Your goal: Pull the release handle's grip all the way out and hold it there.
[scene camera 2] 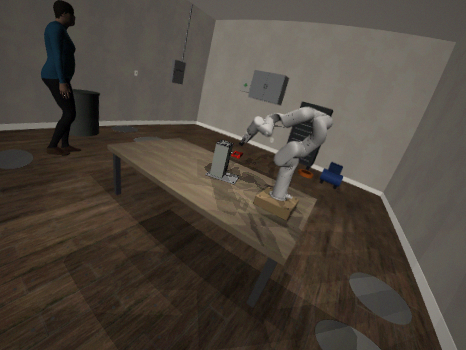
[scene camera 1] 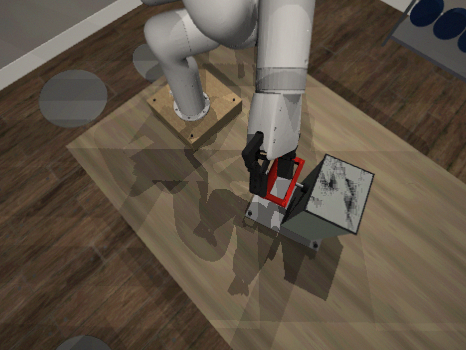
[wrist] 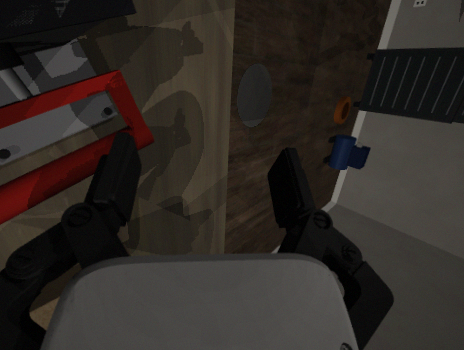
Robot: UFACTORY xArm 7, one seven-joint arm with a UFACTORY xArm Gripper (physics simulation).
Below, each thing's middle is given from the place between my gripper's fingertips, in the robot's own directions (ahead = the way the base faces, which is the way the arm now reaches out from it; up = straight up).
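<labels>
The base plate (scene camera 1: 263,211) is there, and it's 300 mm below my hand, 80 mm ahead of it and 80 mm to the left of it.
</labels>
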